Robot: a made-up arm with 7 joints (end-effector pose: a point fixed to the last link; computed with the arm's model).
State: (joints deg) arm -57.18 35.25 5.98 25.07 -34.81 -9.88 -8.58
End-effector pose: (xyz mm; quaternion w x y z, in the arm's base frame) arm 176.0 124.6 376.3 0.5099 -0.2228 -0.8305 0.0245
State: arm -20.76 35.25 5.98 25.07 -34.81 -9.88 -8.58
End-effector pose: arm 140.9 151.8 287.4 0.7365 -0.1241 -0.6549 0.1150
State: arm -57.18 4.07 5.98 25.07 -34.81 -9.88 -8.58
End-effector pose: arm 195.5 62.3 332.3 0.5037 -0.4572 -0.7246 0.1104
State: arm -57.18 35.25 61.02 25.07 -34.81 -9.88 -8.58
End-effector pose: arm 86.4 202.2 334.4 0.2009 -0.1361 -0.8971 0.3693
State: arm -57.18 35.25 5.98 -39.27 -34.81 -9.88 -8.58
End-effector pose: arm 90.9 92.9 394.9 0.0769 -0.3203 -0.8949 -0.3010
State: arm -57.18 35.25 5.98 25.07 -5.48 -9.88 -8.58
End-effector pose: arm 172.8 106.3 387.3 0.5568 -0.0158 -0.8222 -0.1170
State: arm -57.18 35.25 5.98 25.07 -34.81 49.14 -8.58
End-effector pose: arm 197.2 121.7 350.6 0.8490 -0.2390 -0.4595 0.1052
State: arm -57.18 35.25 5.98 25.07 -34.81 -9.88 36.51
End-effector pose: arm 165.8 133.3 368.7 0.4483 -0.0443 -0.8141 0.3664
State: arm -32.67 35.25 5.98 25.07 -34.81 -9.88 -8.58
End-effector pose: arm 158.8 143.2 313.8 0.6696 -0.1582 -0.7206 0.0862
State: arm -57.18 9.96 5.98 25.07 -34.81 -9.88 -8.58
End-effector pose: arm 194.0 75.8 338.8 0.5078 -0.4150 -0.7490 0.0946
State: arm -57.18 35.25 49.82 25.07 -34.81 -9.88 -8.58
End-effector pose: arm 106.0 193.3 349.9 0.2700 -0.1570 -0.9002 0.3036
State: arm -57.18 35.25 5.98 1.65 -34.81 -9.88 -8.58
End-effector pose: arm 149.6 109.1 393.9 0.3640 -0.2684 -0.8864 -0.0986
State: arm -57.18 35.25 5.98 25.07 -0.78 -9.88 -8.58
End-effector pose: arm 172.7 102.9 388.2 0.5610 0.0179 -0.8158 -0.1392
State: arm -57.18 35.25 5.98 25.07 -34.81 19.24 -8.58
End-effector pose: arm 189.9 123.6 366.4 0.7003 -0.2386 -0.6695 0.0665
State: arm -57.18 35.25 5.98 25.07 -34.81 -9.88 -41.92
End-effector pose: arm 178.2 113.6 379.0 0.5054 -0.3343 -0.7604 -0.2338
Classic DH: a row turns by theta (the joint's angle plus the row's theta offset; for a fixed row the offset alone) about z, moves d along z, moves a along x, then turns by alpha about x. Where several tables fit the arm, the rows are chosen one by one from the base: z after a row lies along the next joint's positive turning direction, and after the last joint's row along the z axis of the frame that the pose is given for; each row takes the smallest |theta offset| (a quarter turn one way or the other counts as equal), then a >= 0, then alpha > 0; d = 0 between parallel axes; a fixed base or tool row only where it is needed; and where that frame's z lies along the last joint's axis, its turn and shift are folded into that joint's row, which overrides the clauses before.
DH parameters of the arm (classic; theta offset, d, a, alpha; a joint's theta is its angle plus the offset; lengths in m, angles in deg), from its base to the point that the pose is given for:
base (fixed): -4.07 0.3489 0.008 -74.51
joint 1: -75.12 0.0405 -0.006 -90
joint 2: 74 -0.0026 0.018 90
joint 3: 90 -0.1274 0.0337 -90
joint 4: -90 0.022 0.0189 -90
joint 5: 0 0.0581 0.0083 90
joint 6: 90 0.018 0.0097 90
joint 7: 83.35 0.0212 0.0138 -85.33
tool (fixed): -71.17 -0.0147 0 0

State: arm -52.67 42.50 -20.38 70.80 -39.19 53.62 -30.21
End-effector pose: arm 198.5 140.3 273.4 0.9439 -0.1900 -0.0455 0.2662
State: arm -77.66 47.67 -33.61 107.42 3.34 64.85 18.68
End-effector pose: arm 203.1 155.7 356.7 0.7352 0.6003 0.1528 0.2752
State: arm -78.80 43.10 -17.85 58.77 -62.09 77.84 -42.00
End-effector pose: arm 224.1 94.2 357.5 0.8197 -0.5568 -0.0779 0.1098
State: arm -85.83 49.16 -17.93 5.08 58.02 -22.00 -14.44
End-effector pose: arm 134.5 9.1 428.3 0.1155 0.5149 -0.6391 -0.5596
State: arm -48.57 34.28 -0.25 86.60 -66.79 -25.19 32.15
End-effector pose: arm 144.2 165.9 267.4 0.5332 0.1897 -0.4770 0.6725
